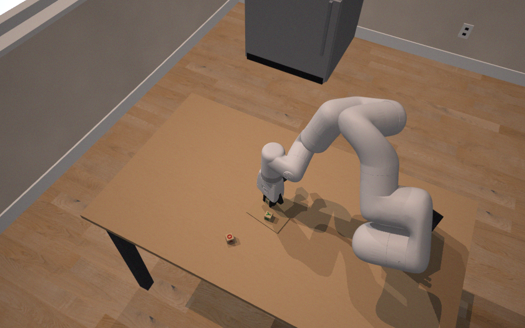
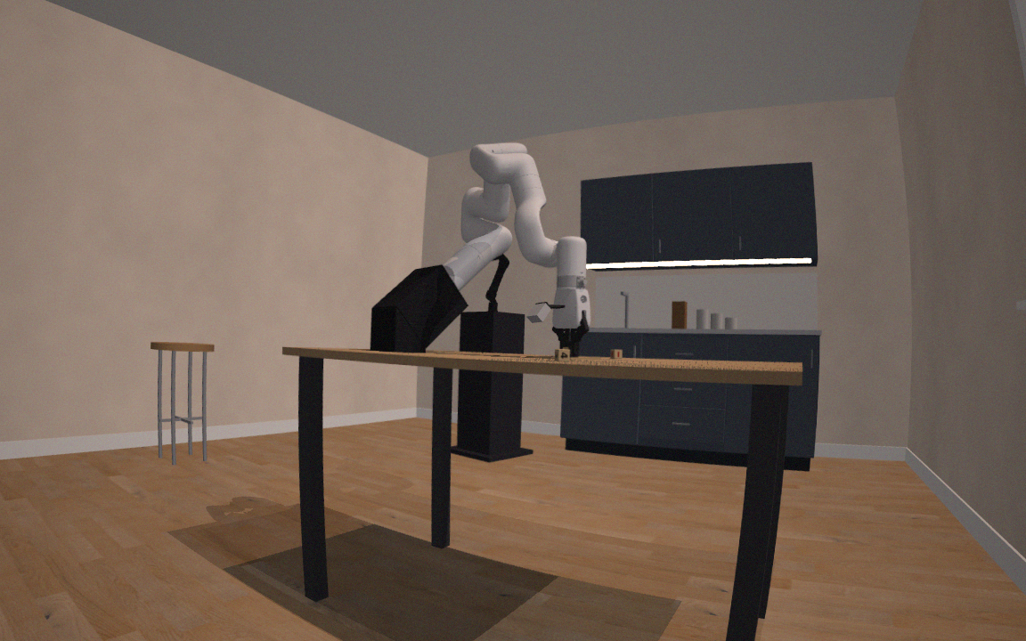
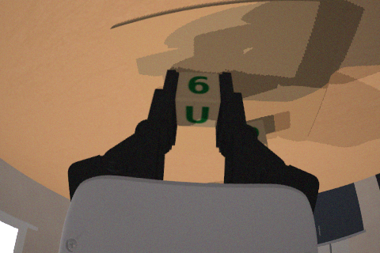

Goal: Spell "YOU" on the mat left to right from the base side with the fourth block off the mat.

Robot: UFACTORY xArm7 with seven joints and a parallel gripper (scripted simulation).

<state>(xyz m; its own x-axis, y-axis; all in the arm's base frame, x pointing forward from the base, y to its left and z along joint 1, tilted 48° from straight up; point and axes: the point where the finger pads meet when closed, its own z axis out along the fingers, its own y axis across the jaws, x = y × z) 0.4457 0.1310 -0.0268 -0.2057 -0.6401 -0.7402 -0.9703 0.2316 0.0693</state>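
The mat lies 30 mm behind my hand, 20 mm to the left of it and 20 mm below it. Round my hand: Y block (40 mm behind, 60 mm to the left, 10 mm below); O block (20 mm ahead, 210 mm to the left, 10 mm below); U block (10 mm below).
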